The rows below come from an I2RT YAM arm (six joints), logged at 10 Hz.
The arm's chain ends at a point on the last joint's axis. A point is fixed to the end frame.
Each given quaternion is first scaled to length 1.
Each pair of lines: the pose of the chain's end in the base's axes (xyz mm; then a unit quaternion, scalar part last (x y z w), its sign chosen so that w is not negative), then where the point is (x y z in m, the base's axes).
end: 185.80, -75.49, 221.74, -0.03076, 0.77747, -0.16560, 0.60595
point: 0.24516 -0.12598 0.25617
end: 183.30, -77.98, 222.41, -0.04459, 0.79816, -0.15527, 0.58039
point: 0.24613 -0.12713 0.25233
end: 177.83, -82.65, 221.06, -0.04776, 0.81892, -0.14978, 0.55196
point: 0.24265 -0.13200 0.24600
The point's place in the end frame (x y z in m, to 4 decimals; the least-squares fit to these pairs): -0.0352 -0.0487 0.0604
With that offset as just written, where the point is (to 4 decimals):
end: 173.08, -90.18, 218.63, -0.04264, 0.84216, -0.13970, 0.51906
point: 0.2391 -0.1407 0.2371
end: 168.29, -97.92, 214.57, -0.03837, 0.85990, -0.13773, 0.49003
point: 0.2347 -0.1496 0.2281
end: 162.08, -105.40, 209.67, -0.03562, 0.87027, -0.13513, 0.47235
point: 0.2285 -0.1577 0.2201
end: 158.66, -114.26, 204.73, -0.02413, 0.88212, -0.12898, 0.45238
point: 0.2244 -0.1681 0.2111
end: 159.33, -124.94, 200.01, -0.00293, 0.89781, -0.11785, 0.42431
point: 0.2233 -0.1812 0.2003
